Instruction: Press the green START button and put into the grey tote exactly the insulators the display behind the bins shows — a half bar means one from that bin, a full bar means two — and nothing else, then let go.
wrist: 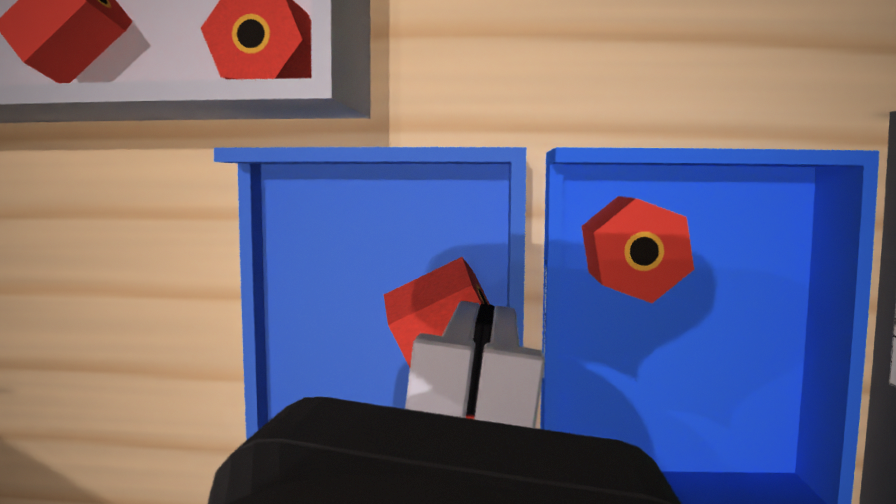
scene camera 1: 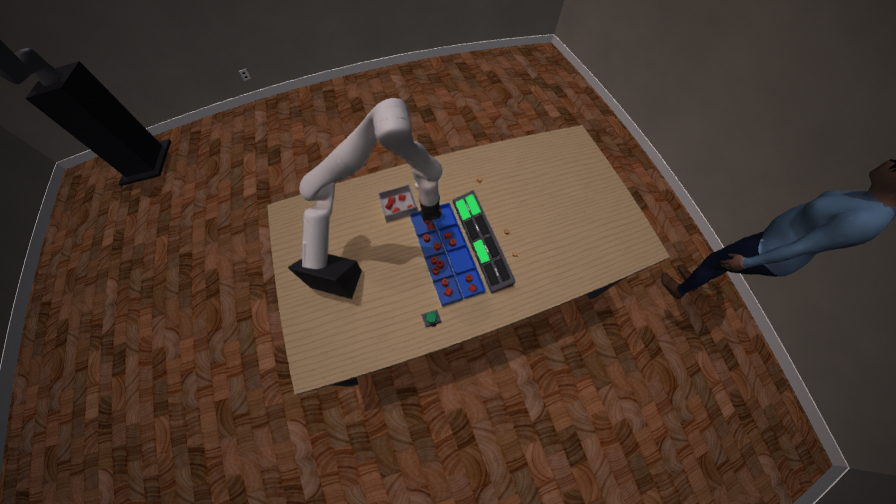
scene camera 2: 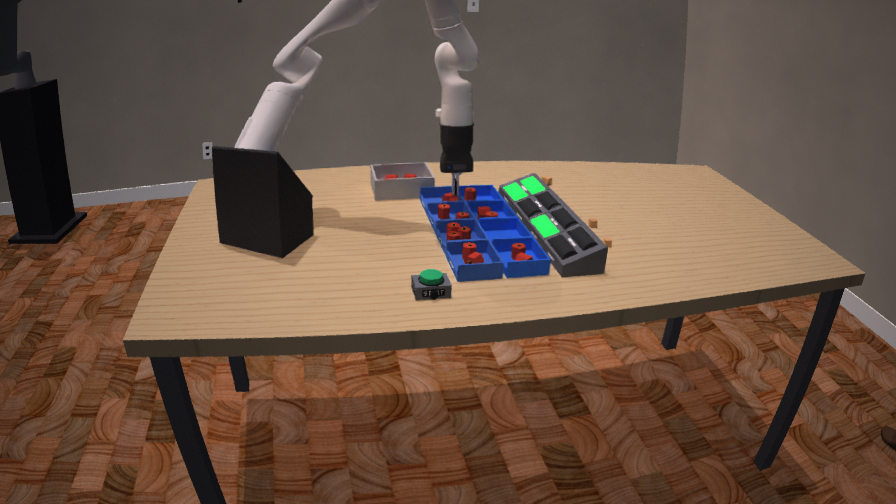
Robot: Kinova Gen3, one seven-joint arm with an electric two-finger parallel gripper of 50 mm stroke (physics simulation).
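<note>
My gripper (wrist: 482, 313) is shut, its fingers pressed together, low in the far left compartment of the blue bins (scene camera 2: 485, 228). Its tips sit against a red insulator (wrist: 432, 307) that lies tilted there; nothing shows between the fingers. The neighbouring compartment holds one upright hexagonal insulator (wrist: 639, 249). The grey tote (scene camera 2: 401, 179) behind the bins holds several red insulators (scene camera 1: 395, 203). The display (scene camera 2: 551, 222) shows two green panels at its far end (scene camera 2: 523, 187) and one in the middle (scene camera 2: 543, 225). The green START button (scene camera 2: 431, 277) sits at the table's front.
The arm's black base (scene camera 2: 260, 200) stands on the table's left. Small tan cubes (scene camera 1: 507, 231) lie behind the display. A person (scene camera 1: 802, 235) stands right of the table. A black pillar (scene camera 1: 93, 119) stands at the far left.
</note>
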